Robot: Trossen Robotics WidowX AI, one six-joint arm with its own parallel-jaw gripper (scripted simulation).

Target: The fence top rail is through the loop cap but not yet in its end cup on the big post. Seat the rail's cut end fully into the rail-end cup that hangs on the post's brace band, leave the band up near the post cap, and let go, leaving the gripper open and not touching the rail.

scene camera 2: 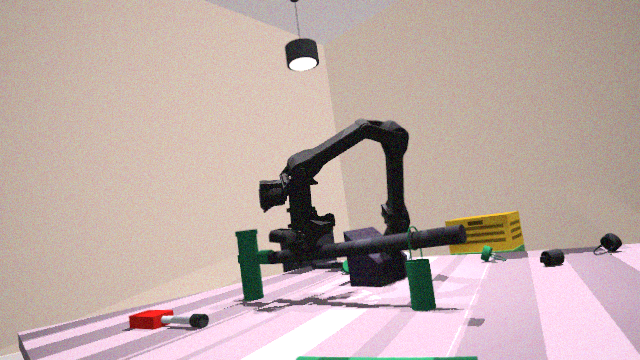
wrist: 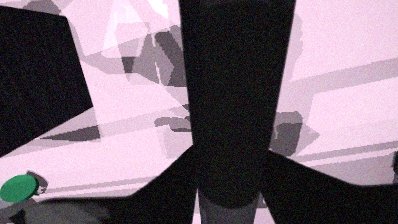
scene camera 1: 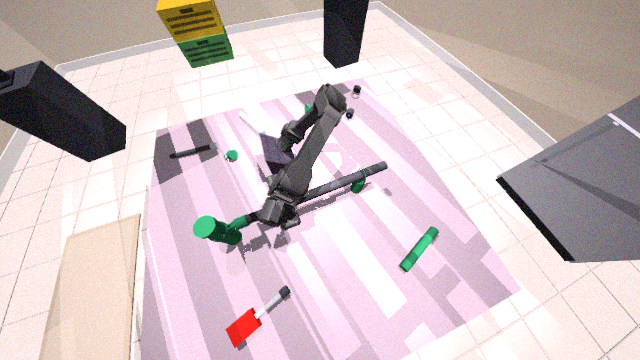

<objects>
dark top rail: scene camera 2; wrist; scene camera 1 381,166
same spot on dark top rail: (wrist: pixel 234 64) = (scene camera 2: pixel 320 245)
same spot on big green post: (scene camera 2: pixel 251 276) = (scene camera 1: pixel 233 236)
</objects>
